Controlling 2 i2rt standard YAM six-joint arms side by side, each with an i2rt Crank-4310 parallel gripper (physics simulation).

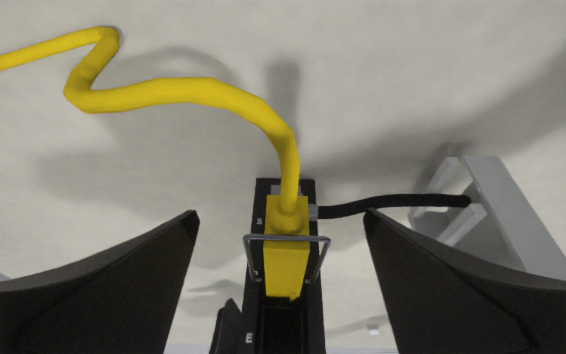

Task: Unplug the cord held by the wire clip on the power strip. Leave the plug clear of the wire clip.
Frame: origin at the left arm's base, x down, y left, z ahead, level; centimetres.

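Seen in the pictures: left gripper, fingertip midpoint: (224, 304); right gripper, fingertip midpoint: (280, 213).
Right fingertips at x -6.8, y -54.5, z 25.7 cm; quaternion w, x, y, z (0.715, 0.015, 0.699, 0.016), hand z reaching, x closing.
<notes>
Offsets run from my right fingertips to a thing's top centre. "spot": to the spot under its first point.
The yellow plug @[dx -1.8, dy +5.0, dz +0.1 cm] (286, 270) sits at the far end of the black power strip @[spot: dx -3.1, dy +8.7, dz -1.7 cm] (313, 320), its yellow cord @[spot: dx -0.2, dy -7.5, dz +2.5 cm] (185, 91) rising from its far end and bending left. The wire clip @[dx -1.1, dy +0.8, dz -0.3 cm] (285, 238) crosses over the plug, with its legs down on both sides. My right gripper (280, 213) is open, with one fingertip well to each side of the plug, touching neither plug nor clip. A dark wedge-shaped piece stands against the strip's left side at the bottom; it may be part of my left gripper, but its fingers cannot be made out. The plug's prongs are hidden.
A black cord @[spot: dx +5.5, dy +7.1, dz -8.0 cm] (385, 201) runs right from the strip's far end to a light grey slotted rack @[spot: dx +2.5, dy +3.9, dz -14.7 cm] (510, 210). The rack stands behind the right finger. A small white block @[dx +8.3, dy +70.5, dz -19.2 cm] (373, 330) lies on the surface to the right of the strip.
</notes>
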